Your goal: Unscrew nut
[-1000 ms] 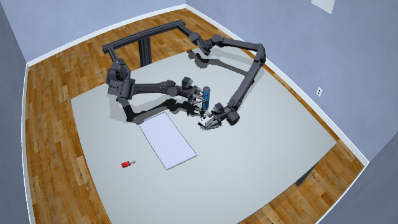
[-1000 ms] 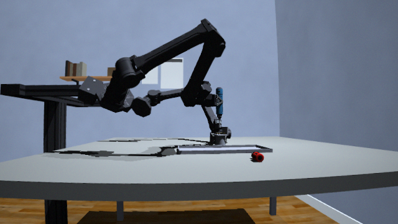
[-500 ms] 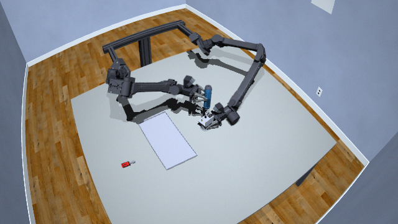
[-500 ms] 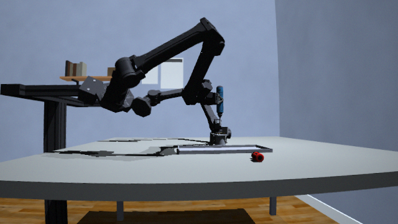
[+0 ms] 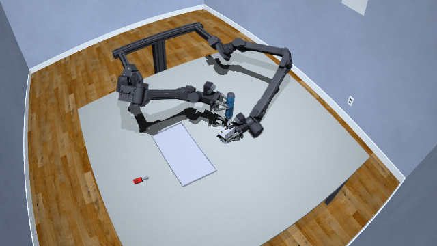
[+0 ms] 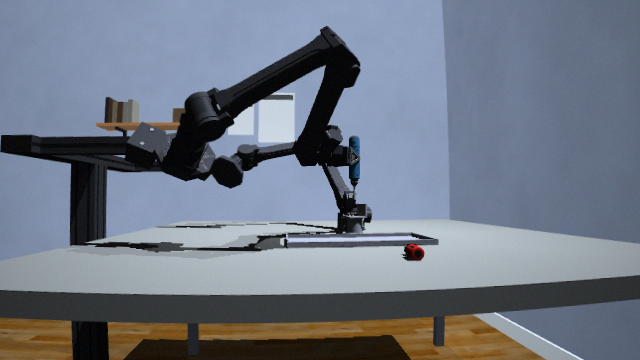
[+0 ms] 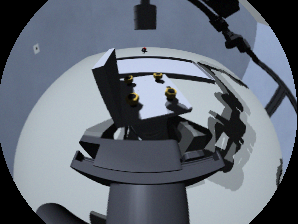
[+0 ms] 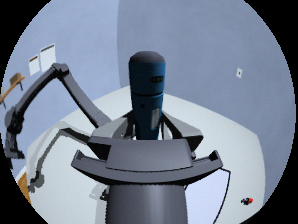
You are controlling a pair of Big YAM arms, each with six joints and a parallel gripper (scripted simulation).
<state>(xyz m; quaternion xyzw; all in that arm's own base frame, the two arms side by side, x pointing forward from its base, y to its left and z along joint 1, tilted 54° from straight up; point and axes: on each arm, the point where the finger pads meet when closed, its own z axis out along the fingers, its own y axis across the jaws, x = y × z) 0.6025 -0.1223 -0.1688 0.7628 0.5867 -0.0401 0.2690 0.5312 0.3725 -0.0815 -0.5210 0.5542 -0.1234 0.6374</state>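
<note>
Now: the bracket 50 mm above my left hand. Also, from my left hand: red tool (590 mm to the right, 30 mm ahead, 10 mm below).
</note>
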